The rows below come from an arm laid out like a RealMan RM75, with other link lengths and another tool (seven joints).
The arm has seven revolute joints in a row. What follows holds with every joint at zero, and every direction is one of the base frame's.
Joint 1 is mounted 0.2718 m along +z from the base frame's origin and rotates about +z.
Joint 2 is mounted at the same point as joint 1 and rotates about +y.
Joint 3 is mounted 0.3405 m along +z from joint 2 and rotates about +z.
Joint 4 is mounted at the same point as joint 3 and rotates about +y.
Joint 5 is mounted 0.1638 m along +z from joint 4 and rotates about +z.
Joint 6 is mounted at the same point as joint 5 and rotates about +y.
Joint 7 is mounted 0.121 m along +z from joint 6 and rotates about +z.
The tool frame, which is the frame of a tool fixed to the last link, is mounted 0.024 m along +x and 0.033 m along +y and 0.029 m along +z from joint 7; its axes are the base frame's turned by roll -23, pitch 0 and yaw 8.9 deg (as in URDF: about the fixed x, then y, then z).
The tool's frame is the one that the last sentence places.
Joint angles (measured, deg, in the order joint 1, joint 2, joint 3, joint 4, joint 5, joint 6, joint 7), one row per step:
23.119 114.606 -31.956 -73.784 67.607 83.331 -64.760
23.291 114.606 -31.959 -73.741 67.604 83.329 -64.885
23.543 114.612 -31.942 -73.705 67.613 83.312 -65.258
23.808 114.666 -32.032 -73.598 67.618 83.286 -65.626
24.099 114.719 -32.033 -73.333 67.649 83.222 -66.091
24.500 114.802 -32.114 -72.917 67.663 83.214 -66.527
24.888 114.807 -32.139 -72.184 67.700 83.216 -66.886
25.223 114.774 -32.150 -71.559 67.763 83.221 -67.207
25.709 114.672 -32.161 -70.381 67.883 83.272 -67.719
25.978 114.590 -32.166 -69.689 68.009 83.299 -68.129
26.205 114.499 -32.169 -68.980 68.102 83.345 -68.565
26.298 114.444 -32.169 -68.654 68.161 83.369 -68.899
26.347 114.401 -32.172 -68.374 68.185 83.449 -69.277
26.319 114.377 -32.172 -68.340 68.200 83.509 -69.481
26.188 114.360 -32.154 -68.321 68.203 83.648 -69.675
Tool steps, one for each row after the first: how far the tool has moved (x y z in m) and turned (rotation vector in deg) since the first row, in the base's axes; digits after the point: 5 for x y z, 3 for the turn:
-0.00083 0.00092 -0.00013 -0.005 -0.071 0.225
-0.00197 0.00230 -0.00023 0.068 -0.322 0.676
-0.00334 0.00367 -0.00114 0.001 -0.517 1.143
-0.00447 0.00522 -0.00209 -0.016 -0.633 1.582
-0.00625 0.00711 -0.00391 -0.254 -0.630 2.087
-0.00733 0.00887 -0.00571 -0.601 -0.384 2.376
-0.00826 0.01044 -0.00692 -0.863 -0.194 2.652
-0.00918 0.01255 -0.00895 -1.386 0.210 2.985
-0.00964 0.01375 -0.00993 -1.639 0.382 3.263
-0.00974 0.01467 -0.01095 -1.918 0.519 3.494
-0.00963 0.01505 -0.01133 -2.011 0.481 3.681
-0.00930 0.01507 -0.01181 -2.140 0.371 3.880
-0.00897 0.01482 -0.01181 -2.157 0.236 3.996
-0.00809 0.01385 -0.01188 -2.231 0.116 4.031

